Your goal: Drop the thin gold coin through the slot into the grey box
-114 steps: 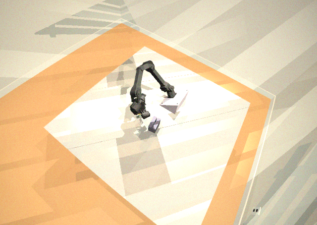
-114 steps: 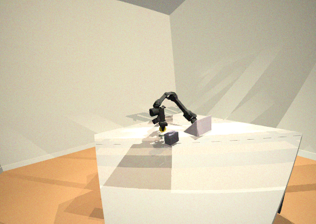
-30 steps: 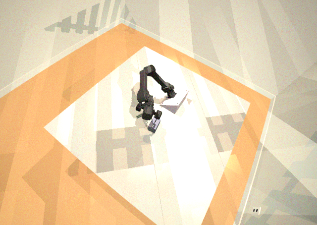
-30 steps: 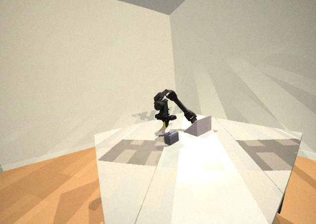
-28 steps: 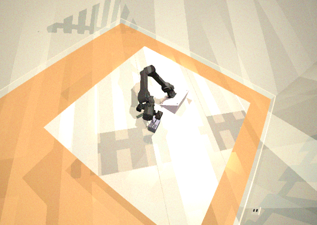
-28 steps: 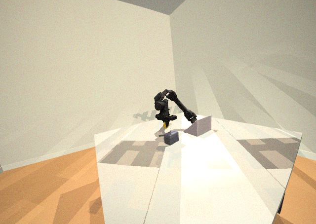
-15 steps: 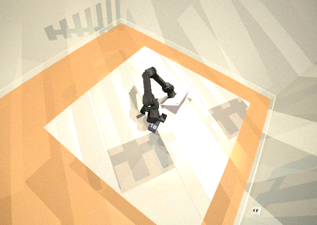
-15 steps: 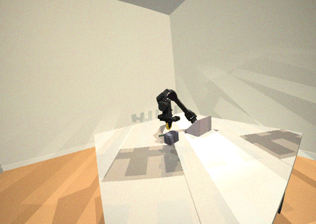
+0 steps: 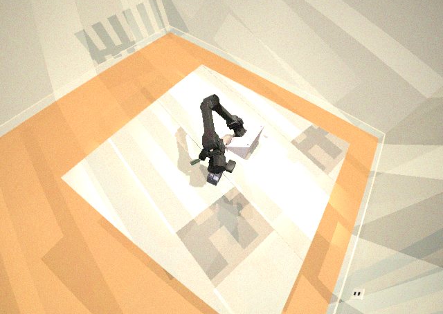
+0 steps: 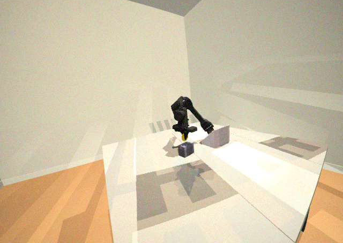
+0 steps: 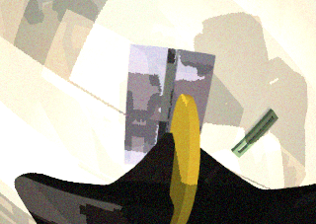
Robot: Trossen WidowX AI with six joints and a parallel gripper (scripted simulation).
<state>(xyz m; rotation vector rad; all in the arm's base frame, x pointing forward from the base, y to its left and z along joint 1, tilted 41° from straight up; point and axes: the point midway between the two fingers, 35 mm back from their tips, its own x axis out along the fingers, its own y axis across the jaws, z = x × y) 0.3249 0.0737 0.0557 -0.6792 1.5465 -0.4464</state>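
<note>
My gripper tip is now 2 cm below the gold coin.
</note>
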